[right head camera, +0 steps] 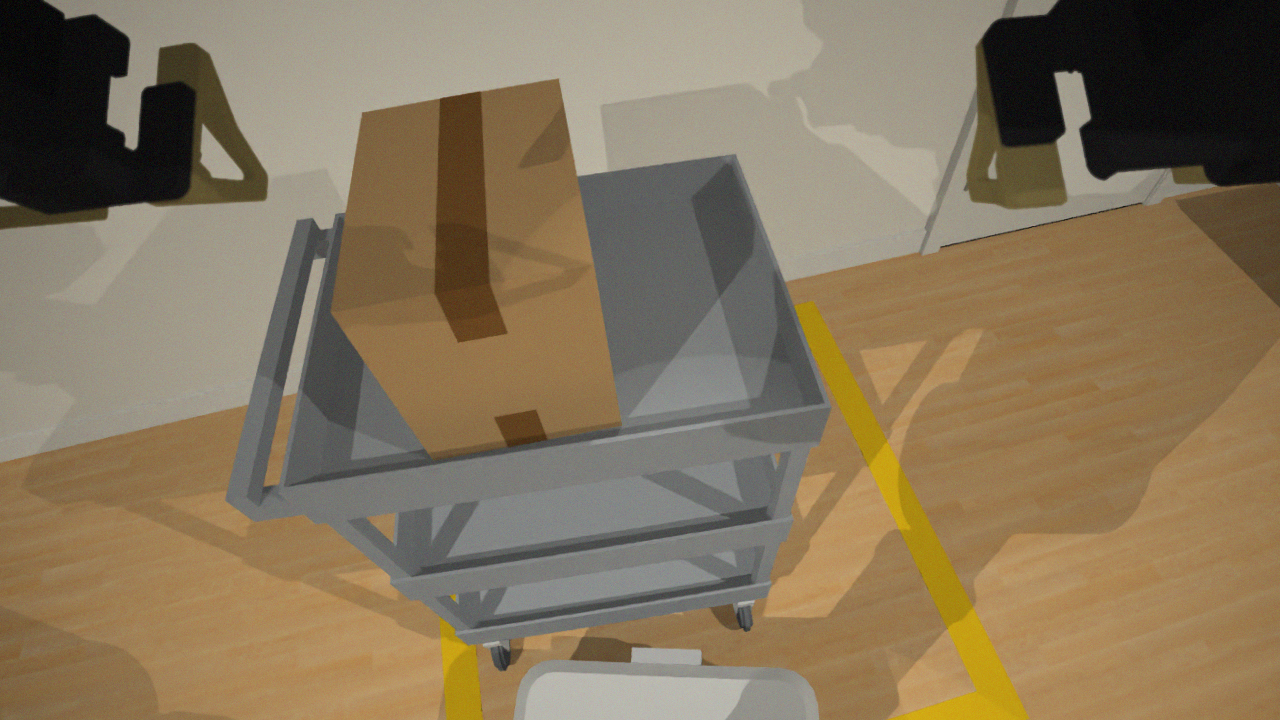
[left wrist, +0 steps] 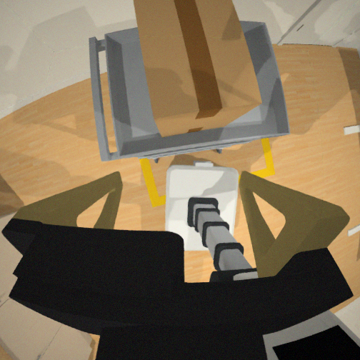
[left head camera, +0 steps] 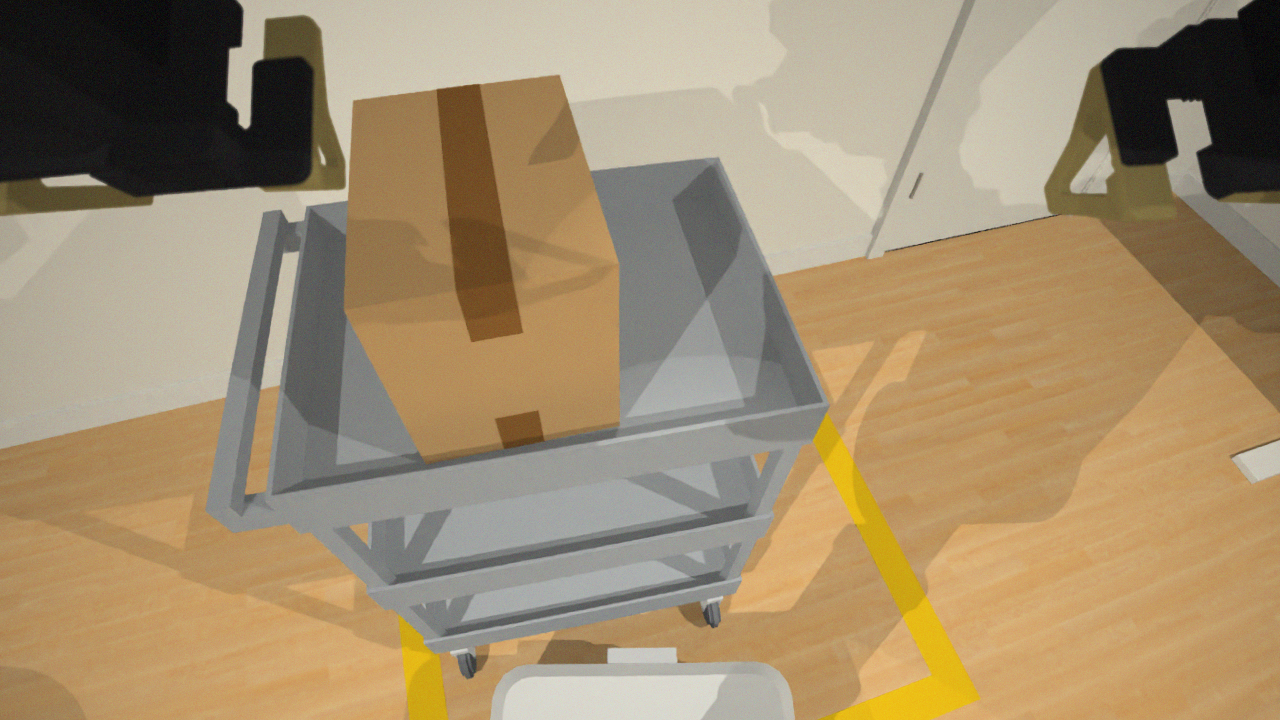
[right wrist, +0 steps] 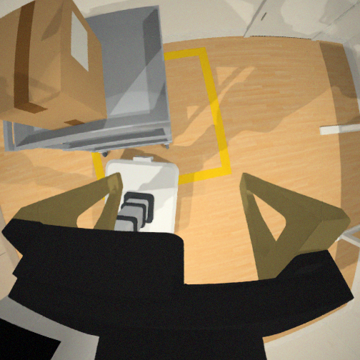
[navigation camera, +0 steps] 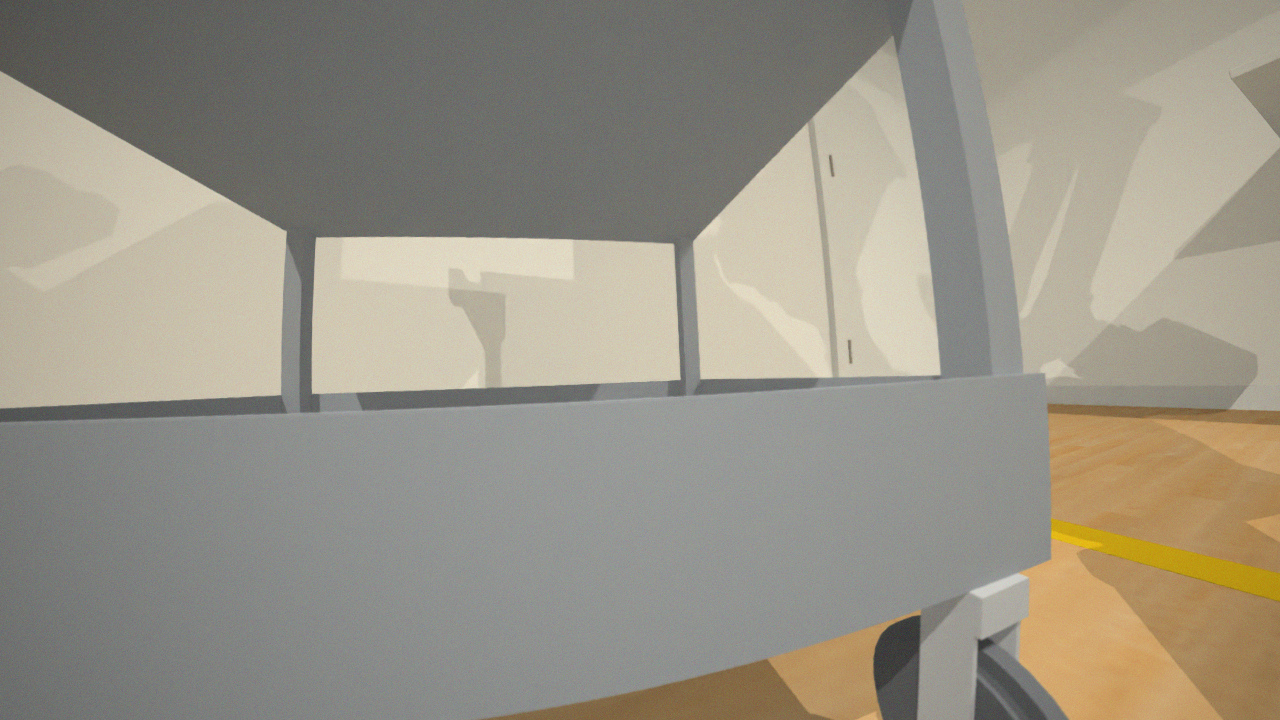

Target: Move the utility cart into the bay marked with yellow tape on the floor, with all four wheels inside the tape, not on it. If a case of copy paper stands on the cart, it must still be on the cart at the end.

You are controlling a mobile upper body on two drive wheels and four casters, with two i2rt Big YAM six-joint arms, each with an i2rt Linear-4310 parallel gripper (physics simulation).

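Frame: origin at the left arm's base, x ahead, y left, z up, level; centimetres.
Where they show: left gripper, between the fingertips: (right head camera: 183, 197) (left head camera: 245, 183); right gripper, between the fingertips: (right head camera: 1073, 178) (left head camera: 1134, 194).
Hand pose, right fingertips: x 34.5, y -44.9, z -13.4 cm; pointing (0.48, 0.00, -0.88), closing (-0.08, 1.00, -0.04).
After its pixels a point has its place.
The grey utility cart (left head camera: 680, 447) {y -25.4, x 44.3, z -58.3 cm} (right head camera: 698, 445) {y -27.8, x 44.8, z -58.5 cm} (left wrist: 97, 100) (navigation camera: 537, 537) {y -19.7, x 43.2, z -122.7 cm} stands upright close in front of my base, its handle at the left. A brown case (left head camera: 554, 340) {y -12.3, x 47.6, z -42.8 cm} (right head camera: 537, 340) {y -12.0, x 47.6, z -42.7 cm} (left wrist: 165, 90) (right wrist: 50, 65) stands on its top tray. Yellow tape (left head camera: 893, 555) {y -83.1, x 59.3, z -140.9 cm} (right head camera: 920, 537) {y -80.0, x 65.5, z -140.9 cm} (right wrist: 214, 110) (navigation camera: 1181, 559) {y -81.4, x 62.5, z -140.9 cm} runs right of the cart and also at its lower left. The near left caster (left head camera: 465, 664) {y 12.4, x 34.9, z -132.1 cm} (right head camera: 500, 655) {y 12.1, x 35.3, z -132.8 cm} is just right of the left tape; the near right caster (left head camera: 711, 613) {y -37.7, x 44.8, z -132.9 cm} (right head camera: 744, 616) {y -37.9, x 44.7, z -132.0 cm} is between the tape lines. The far wheels are hidden. My left gripper (left wrist: 180, 177) and right gripper (right wrist: 181, 176) are open, empty and apart from the cart.
My white base front (left head camera: 644, 698) {y -22.7, x 26.2, z -115.0 cm} (right head camera: 666, 698) {y -22.9, x 26.3, z -115.0 cm} (left wrist: 200, 180) (right wrist: 142, 175) is close to the cart's near side. A pale wall (left head camera: 662, 134) {y -28.2, x 139.3, z -83.2 cm} with a door (left head camera: 984, 161) {y -126.9, x 166.1, z -108.4 cm} stands behind the cart. White floor-level feet (left head camera: 1262, 461) (right wrist: 340, 129) show at the right.
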